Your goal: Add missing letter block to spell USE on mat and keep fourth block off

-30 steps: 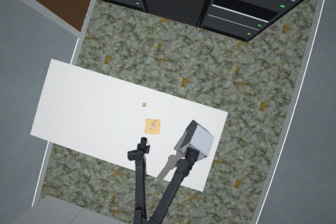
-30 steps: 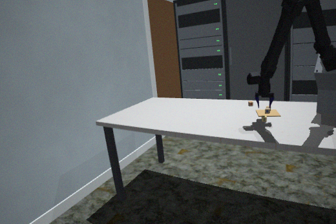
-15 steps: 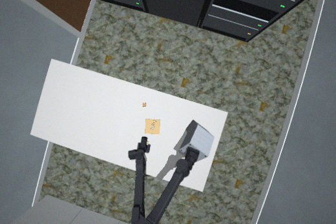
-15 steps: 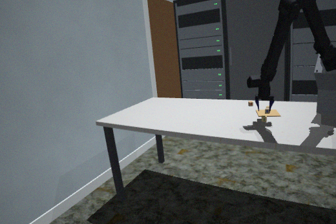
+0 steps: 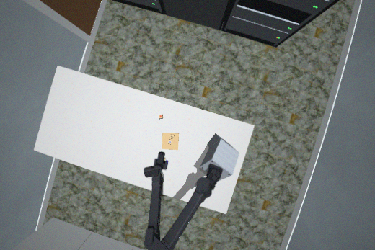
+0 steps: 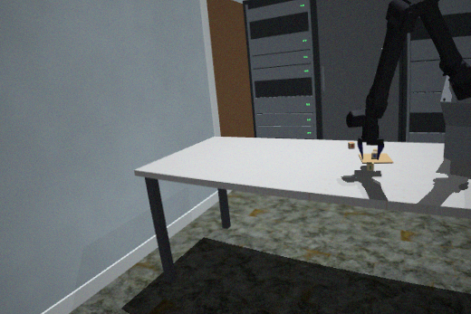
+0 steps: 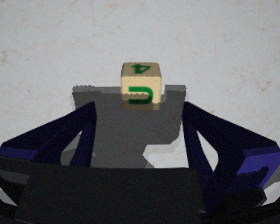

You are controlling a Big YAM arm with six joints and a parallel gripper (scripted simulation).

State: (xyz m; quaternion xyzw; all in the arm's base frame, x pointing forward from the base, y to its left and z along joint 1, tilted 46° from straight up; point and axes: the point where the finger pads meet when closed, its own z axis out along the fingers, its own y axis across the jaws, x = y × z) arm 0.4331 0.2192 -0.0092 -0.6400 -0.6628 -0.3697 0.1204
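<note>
Now: the block 40 mm below my hand.
</note>
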